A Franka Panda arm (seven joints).
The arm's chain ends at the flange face. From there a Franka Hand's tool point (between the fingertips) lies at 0.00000 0.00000 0.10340 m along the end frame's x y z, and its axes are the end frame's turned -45 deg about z.
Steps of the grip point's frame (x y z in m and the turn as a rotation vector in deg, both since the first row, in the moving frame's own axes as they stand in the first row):
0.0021, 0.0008, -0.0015, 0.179, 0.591, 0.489
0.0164, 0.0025, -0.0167, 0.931, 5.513, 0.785
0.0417, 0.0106, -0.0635, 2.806, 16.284, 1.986
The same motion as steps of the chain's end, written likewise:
0.0015, 0.0001, -0.0015, 0.544, 0.291, 0.489
0.0075, -0.0017, -0.0162, 4.557, 3.240, 0.785
0.0196, 0.0017, -0.0592, 13.499, 9.530, 1.986

